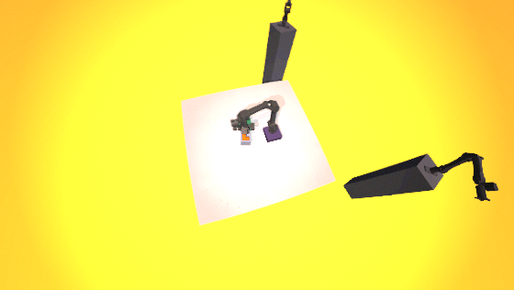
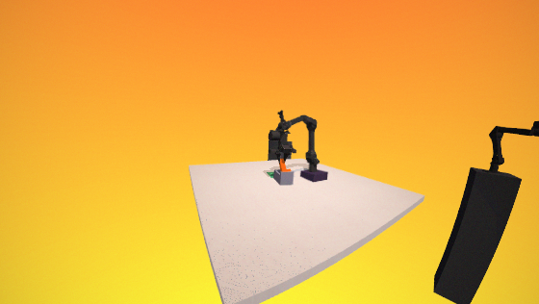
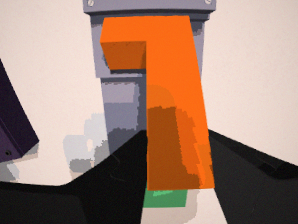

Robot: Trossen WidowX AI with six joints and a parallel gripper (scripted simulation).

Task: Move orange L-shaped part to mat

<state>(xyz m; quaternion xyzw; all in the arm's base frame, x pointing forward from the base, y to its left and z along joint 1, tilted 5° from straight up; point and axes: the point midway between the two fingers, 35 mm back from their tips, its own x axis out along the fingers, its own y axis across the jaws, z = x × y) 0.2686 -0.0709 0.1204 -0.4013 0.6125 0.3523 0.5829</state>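
Now: gripper tip 14 cm above the green mat, 13 cm to the left of it and 8 cm past it. The rest, counted from my gripper tip: orange L-shaped part: 3 cm to the left, 3 cm below.
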